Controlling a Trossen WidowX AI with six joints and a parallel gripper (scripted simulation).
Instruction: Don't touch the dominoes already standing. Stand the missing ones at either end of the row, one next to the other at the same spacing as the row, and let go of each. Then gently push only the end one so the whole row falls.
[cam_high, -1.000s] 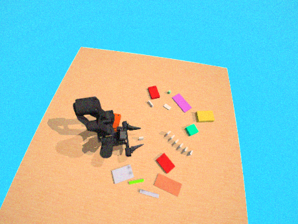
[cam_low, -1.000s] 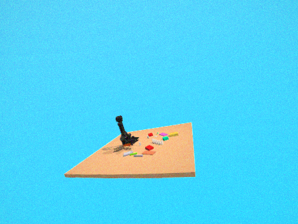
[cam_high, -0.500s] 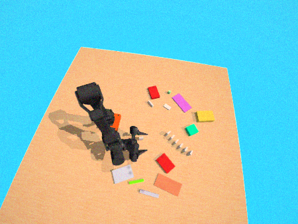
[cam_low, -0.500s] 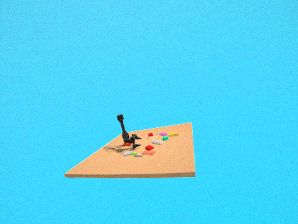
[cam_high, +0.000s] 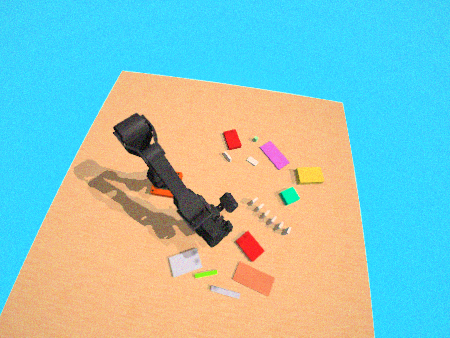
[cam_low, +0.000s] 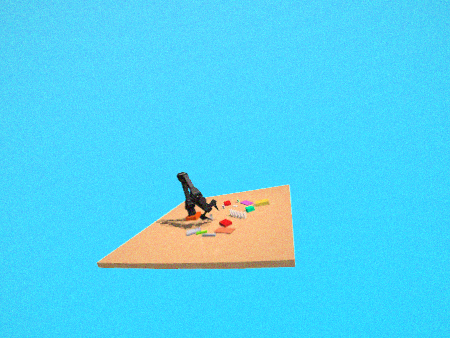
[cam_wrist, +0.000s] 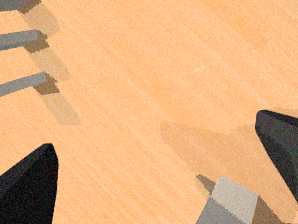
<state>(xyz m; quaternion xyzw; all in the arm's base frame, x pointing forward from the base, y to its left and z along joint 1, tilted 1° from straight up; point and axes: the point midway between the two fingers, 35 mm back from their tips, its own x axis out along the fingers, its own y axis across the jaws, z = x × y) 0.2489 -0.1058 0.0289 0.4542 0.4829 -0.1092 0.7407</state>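
My gripper tip is 31 cm to the right of the magenta slab, 19 cm short of it and 3 cm above it. The rest, counted from my gripper tip: lime bar (22 cm to the right, 4 cm behind, 3 cm below); then orange slab (21 cm to the right, 13 cm ahead, 3 cm below); then grey tile (19 cm to the right, 12 cm behind, 3 cm below).
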